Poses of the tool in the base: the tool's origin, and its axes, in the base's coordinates. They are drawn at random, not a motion.
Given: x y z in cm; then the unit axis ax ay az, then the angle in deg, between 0 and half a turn.
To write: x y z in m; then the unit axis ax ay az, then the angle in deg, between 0 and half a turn. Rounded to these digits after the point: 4 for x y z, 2 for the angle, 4 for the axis.
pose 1, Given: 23.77, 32.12, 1.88, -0.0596, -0.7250, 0.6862, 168.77
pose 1, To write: 0.2377, 0.3212, 0.0188, -0.0596, -0.7250, 0.6862, 168.77
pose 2, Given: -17.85, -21.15, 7.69, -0.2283, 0.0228, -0.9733, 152.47
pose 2, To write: -0.1785, -0.2115, 0.0769, -0.2283, 0.0228, -0.9733, 152.47
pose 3, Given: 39.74, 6.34, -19.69, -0.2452, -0.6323, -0.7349, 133.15
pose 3, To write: 0.3974, 0.0634, -0.1969, -0.2452, -0.6323, -0.7349, 133.15
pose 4, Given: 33.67, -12.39, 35.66, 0.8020, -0.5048, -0.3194, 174.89
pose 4, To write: 0.3367, -0.1239, 0.3566, 0.8020, -0.5048, -0.3194, 174.89
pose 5, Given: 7.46, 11.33, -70.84, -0.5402, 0.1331, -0.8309, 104.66
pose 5, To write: 0.0746, 0.1133, -0.7084, -0.5402, 0.1331, -0.8309, 104.66
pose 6, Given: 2.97, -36.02, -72.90, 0.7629, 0.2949, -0.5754, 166.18
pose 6, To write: 0.0297, -0.3602, -0.7290, 0.7629, 0.2949, -0.5754, 166.18
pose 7, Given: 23.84, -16.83, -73.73, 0.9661, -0.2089, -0.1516, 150.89
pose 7, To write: 0.2384, -0.1683, -0.7373, 0.9661, -0.2089, -0.1516, 150.89
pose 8, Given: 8.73, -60.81, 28.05, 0.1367, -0.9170, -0.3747, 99.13
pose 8, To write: 0.0873, -0.6081, 0.2805, 0.1367, -0.9170, -0.3747, 99.13
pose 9, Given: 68.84, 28.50, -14.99, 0.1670, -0.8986, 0.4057, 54.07
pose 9, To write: 0.6884, 0.2850, -0.1499, 0.1670, -0.8986, 0.4057, 54.07
